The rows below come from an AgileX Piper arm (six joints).
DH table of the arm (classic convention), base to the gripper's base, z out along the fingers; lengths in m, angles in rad. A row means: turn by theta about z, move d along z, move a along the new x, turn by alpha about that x. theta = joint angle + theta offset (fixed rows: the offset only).
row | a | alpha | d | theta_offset
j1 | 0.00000 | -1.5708 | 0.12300 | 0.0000
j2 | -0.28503 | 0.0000 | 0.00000 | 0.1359
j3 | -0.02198 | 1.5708 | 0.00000 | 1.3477
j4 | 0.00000 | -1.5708 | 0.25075 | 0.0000
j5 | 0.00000 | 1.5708 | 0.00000 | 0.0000
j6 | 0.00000 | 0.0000 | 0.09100 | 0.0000
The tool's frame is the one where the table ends.
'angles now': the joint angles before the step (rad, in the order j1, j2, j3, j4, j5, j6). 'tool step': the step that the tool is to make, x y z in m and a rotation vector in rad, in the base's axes. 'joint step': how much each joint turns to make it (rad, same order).
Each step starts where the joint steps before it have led.
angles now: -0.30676 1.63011 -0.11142 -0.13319 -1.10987 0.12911
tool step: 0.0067 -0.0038 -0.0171 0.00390 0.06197 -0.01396
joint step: 0.00047 0.11128 -0.02472 0.02225 -0.02412 -0.02150
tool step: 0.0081 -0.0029 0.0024 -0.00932 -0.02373 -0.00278
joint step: -0.00024 0.00710 -0.03043 0.00340 -0.00188 -0.00232
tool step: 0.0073 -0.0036 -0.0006 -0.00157 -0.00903 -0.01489
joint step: -0.00003 0.01963 -0.02902 0.01489 0.00031 0.00006
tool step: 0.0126 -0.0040 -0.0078 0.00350 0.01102 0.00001
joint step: -0.00008 0.06220 -0.05021 -0.00008 -0.00043 -0.00002
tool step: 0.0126 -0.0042 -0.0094 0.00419 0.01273 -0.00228
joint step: -0.00008 0.06555 -0.05231 0.00220 0.00017 0.00002
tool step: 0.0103 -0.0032 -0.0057 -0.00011 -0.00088 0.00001
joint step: 0.00030 0.04342 -0.04260 0.00031 -0.00170 -0.00001
